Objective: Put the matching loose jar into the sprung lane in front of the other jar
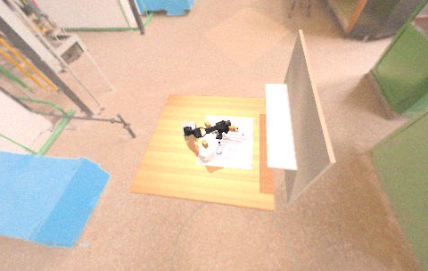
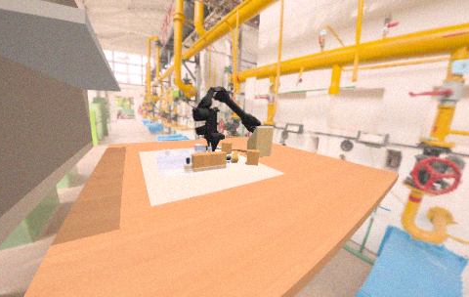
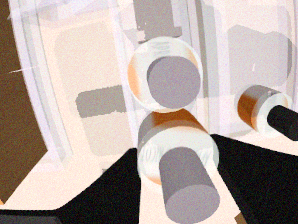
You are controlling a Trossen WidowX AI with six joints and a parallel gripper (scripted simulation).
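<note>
The white mat is 6 cm ahead of my gripper tip, 1 cm to the right of it and 5 cm below it.
</note>
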